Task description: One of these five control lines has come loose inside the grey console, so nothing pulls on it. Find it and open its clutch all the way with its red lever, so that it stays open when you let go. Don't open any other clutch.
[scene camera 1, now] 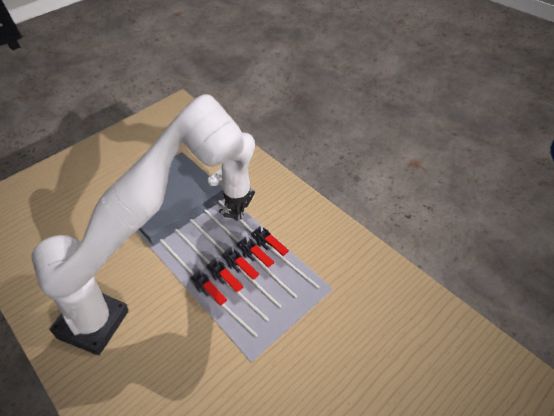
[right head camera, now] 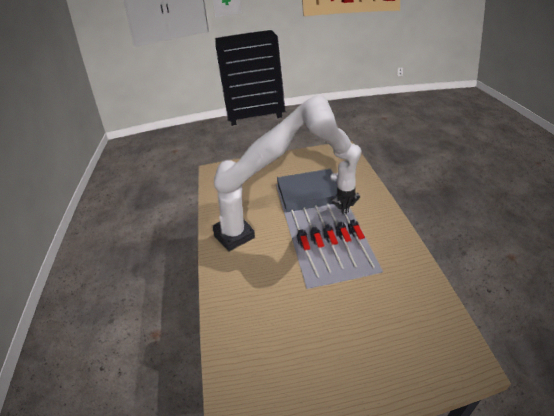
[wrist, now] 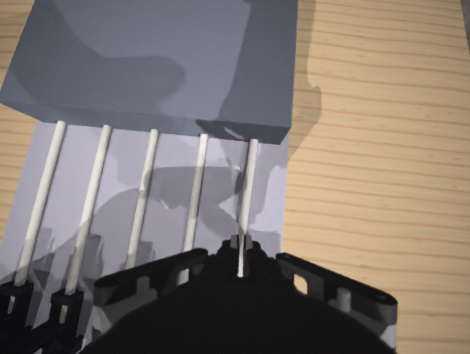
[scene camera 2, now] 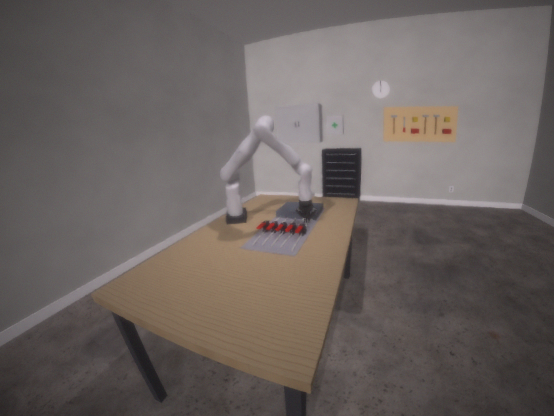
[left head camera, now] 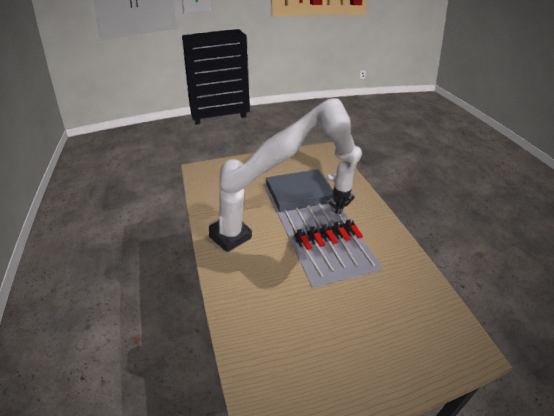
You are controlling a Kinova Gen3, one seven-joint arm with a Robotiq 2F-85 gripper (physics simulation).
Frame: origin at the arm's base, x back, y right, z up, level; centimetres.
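Seen in the pictures: gripper, fingertip midpoint: (scene camera 1: 238, 218) (right head camera: 345, 213) (wrist: 240, 245) (scene camera 2: 306, 223) (left head camera: 338, 213); arm's base at its link origin: (scene camera 1: 89, 316) (right head camera: 233, 227) (scene camera 2: 236, 212) (left head camera: 230, 228).
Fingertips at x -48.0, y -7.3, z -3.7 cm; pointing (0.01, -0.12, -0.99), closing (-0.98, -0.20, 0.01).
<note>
Pixels of each thing's top centre, then the offset from my fingertips to it. "spot": a spot on its surface instead. Level surfaces: height alone.
- grey console at its top centre: (wrist: 159, 5) (scene camera 1: 167, 191) (right head camera: 309, 185) (left head camera: 300, 185) (scene camera 2: 300, 207) dz +2.6, dx +13.6, dy -20.7 cm
- pale grey panel at a spot on its surface: (scene camera 1: 253, 350) (left head camera: 316, 282) spot: dz -1.8, dx +18.1, dy +37.1 cm
- line's clutch at a spot on its surface: (scene camera 1: 260, 235) spot: dz +3.5, dx -0.8, dy +11.7 cm
- neighbouring line at a spot on its surface: (wrist: 199, 185) spot: dz -1.1, dx +5.4, dy -4.4 cm
- wooden table at its surface level: dz -2.0 cm
The grey console (left head camera: 299, 190) (right head camera: 305, 190) (scene camera 1: 182, 200) (wrist: 150, 30) lies at the far end of a pale grey panel (left head camera: 316, 281) (scene camera 1: 253, 350). Five parallel pale control lines run out of it, each through a black clutch with a red lever. All five red levers lie low along their lines, pointing away from the console. My gripper (left head camera: 339, 211) (right head camera: 346, 210) (wrist: 240, 245) is shut on the rightmost line (left head camera: 367, 256) (scene camera 1: 304, 275) (wrist: 249, 180), between the console and that line's clutch (scene camera 1: 260, 235). Its red lever (left head camera: 356, 231) (right head camera: 358, 231) (scene camera 1: 276, 245) is apart from my fingers. The line ends inside the console are hidden.
The neighbouring line (wrist: 199, 185) runs just left of my gripper in the wrist view. The wooden table (left head camera: 350, 340) (scene camera 2: 225, 285) carries the arm's base (left head camera: 230, 237) to the left of the panel. A black drawer cabinet (left head camera: 217, 75) stands by the back wall.
</note>
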